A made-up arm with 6 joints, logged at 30 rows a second.
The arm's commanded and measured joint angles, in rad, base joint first. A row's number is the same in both.
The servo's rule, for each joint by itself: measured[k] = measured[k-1] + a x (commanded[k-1-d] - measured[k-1]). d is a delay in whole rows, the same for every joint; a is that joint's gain. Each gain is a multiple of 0.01, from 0.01 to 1. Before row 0 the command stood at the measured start. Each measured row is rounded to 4 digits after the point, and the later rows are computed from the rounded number. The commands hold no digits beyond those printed.
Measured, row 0:
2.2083, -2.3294, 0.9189, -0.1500, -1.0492, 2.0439
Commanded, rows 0 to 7:
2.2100, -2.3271, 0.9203, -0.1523, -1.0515, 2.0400
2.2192, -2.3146, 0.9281, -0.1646, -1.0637, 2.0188
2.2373, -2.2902, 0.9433, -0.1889, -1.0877, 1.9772
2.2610, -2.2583, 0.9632, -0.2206, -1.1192, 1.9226
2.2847, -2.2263, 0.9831, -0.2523, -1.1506, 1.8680
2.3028, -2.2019, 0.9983, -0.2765, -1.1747, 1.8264
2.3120, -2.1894, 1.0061, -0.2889, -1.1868, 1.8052
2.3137, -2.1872, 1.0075, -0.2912, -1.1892, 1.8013
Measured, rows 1 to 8:
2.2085, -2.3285, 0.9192, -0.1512, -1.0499, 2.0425
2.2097, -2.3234, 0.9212, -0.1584, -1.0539, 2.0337
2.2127, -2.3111, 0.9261, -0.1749, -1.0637, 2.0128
2.2180, -2.2916, 0.9343, -0.1996, -1.0798, 1.9794
2.2253, -2.2674, 0.9450, -0.2281, -1.1003, 1.9382
2.2338, -2.2432, 0.9567, -0.2542, -1.1219, 1.8968
2.2424, -2.2233, 0.9676, -0.2729, -1.1407, 1.8629
2.2502, -2.2099, 0.9764, -0.2828, -1.1548, 1.8401
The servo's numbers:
d 0
a 0.11 0.37 0.22 0.54 0.29 0.37

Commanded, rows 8 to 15:
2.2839, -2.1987, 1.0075, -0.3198, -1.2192, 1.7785
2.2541, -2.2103, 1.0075, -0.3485, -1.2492, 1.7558
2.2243, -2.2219, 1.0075, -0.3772, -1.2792, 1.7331
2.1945, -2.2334, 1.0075, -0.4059, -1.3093, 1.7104
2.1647, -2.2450, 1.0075, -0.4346, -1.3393, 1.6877
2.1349, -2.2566, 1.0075, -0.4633, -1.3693, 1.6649
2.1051, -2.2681, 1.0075, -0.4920, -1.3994, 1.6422
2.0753, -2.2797, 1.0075, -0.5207, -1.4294, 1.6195
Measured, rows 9 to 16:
2.2539, -2.2058, 0.9832, -0.3028, -1.1735, 1.8173
2.2539, -2.2075, 0.9885, -0.3275, -1.1955, 1.7945
2.2506, -2.2128, 0.9927, -0.3543, -1.2198, 1.7718
2.2444, -2.2204, 0.9960, -0.3822, -1.2458, 1.7491
2.2356, -2.2295, 0.9985, -0.4105, -1.2729, 1.7264
2.2245, -2.2395, 1.0005, -0.4390, -1.3009, 1.7036
2.2114, -2.2501, 1.0020, -0.4676, -1.3295, 1.6809
2.1964, -2.2611, 1.0032, -0.4963, -1.3585, 1.6582

